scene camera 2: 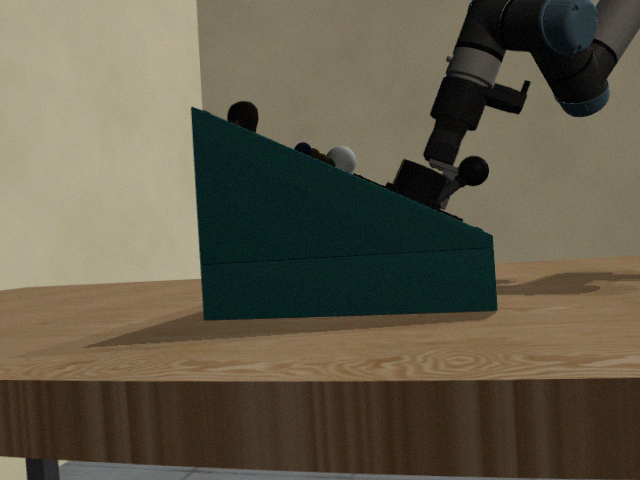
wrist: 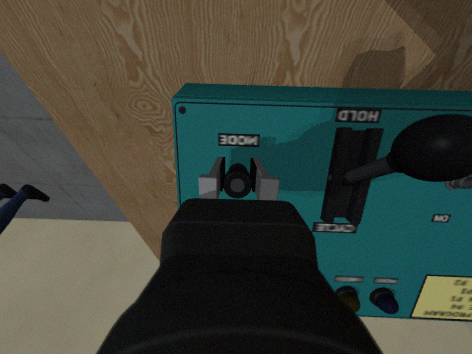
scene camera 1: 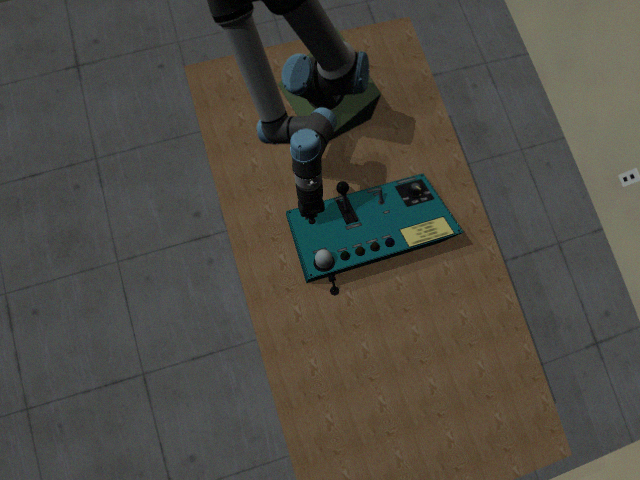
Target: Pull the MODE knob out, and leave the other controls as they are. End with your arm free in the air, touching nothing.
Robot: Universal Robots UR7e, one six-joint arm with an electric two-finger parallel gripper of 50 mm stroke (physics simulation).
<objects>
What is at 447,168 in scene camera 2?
My gripper.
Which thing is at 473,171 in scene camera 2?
A cycle lever.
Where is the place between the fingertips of my gripper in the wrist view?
237,167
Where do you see a mode knob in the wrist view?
237,184
</objects>
